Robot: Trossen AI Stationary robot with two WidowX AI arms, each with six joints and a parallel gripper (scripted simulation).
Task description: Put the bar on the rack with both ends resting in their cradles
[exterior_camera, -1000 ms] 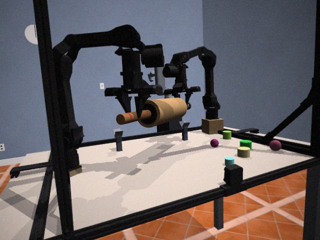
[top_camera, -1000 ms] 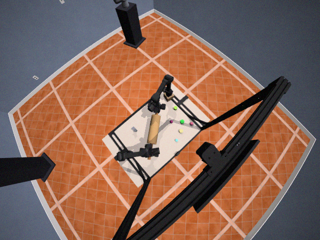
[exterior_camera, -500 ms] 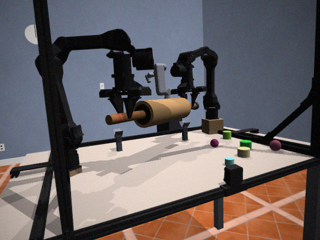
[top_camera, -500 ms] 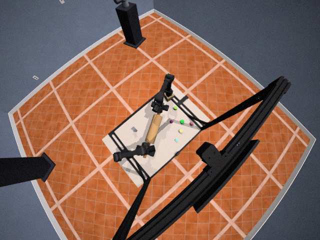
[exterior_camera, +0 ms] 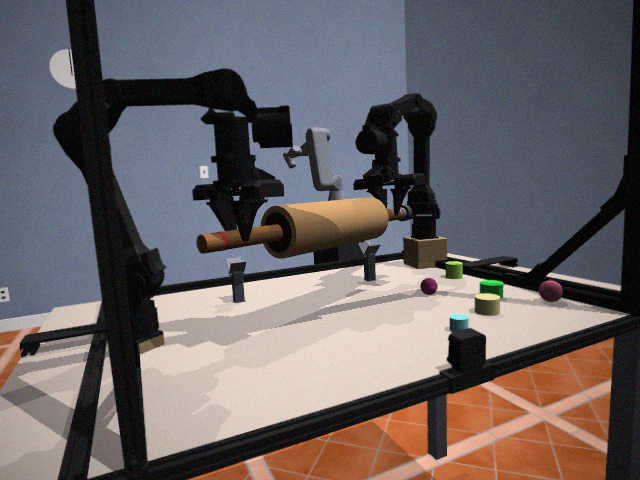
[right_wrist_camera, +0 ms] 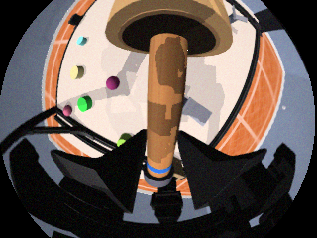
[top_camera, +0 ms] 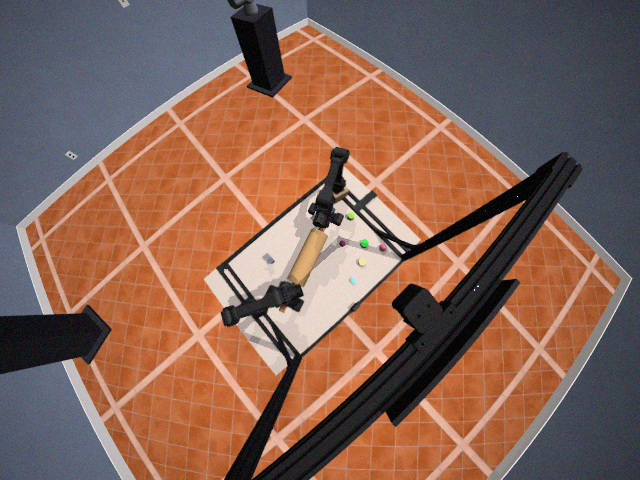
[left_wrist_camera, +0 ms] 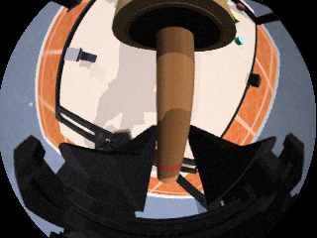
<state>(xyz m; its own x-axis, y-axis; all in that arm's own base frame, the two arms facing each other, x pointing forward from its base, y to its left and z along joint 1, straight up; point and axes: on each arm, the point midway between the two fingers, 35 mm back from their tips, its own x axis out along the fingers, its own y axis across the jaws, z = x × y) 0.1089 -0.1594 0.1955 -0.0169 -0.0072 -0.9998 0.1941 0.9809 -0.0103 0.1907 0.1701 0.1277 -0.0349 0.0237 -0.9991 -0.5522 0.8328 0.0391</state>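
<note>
My right gripper is now 140 mm past the magenta ball, 30 mm to the right of it and 190 mm above it. Also, from my right hand: cyan cylinder: 310 mm behind, 200 mm to the left, 200 mm below; bar: 30 mm behind, 230 mm to the left, 30 mm below; green cylinder: 250 mm behind, 40 mm to the right, 200 mm below.
</note>
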